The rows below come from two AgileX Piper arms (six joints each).
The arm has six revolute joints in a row. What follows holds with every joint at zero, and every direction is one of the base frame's.
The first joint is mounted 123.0 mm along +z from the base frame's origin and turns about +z.
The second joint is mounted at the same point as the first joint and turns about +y.
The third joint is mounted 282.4 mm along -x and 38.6 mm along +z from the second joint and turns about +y.
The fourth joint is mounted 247.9 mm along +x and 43.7 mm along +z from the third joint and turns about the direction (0.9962, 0, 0.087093).
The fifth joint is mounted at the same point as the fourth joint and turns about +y.
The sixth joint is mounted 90.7 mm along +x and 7.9 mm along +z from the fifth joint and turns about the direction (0.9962, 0, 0.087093).
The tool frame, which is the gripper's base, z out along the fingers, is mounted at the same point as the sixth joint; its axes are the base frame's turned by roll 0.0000, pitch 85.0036 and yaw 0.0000 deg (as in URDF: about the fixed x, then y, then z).
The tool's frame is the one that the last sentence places.
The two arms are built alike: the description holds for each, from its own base.
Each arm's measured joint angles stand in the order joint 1, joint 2, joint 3, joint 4, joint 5, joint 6.
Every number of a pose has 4 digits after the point. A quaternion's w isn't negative.
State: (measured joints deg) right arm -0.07 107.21 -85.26 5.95 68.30 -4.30; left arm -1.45 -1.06 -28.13 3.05 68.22 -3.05
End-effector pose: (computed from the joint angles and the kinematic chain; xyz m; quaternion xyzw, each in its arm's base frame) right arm 0.3743 0.0083 0.2389 -0.0197 0.9977 0.0474 0.0432; left arm -0.0125 0.0048 0.2645 -0.0152 0.8826 0.0080 0.4697
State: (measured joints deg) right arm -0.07 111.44 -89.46 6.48 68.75 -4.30; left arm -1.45 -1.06 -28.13 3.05 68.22 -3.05
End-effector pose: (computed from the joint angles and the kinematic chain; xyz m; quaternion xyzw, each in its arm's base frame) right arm 0.3923 0.0091 0.2292 -0.0183 0.9977 0.0519 0.0392; left arm -0.0125 0.0048 0.2645 -0.0152 0.8826 0.0080 0.4697
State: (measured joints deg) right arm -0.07 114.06 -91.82 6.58 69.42 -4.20; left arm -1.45 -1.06 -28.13 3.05 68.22 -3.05
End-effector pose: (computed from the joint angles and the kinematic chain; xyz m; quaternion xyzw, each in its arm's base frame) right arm 0.4018 0.0093 0.2214 -0.0174 0.9980 0.0532 0.0311; left arm -0.0125 0.0048 0.2645 -0.0152 0.8826 0.0080 0.4697
